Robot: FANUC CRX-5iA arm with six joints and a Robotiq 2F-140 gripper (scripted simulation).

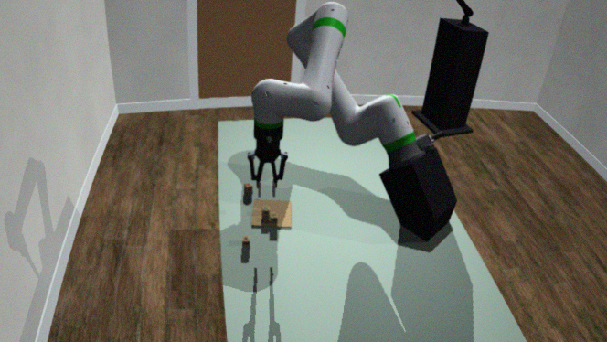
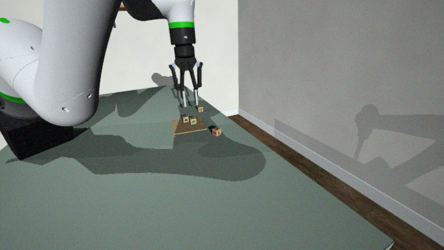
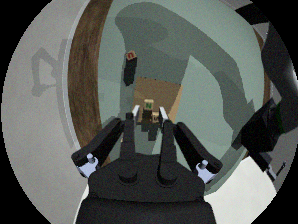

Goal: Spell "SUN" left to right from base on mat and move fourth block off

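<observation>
Now: the tan mat 12 cm below my hand and 2 cm behind it.
</observation>
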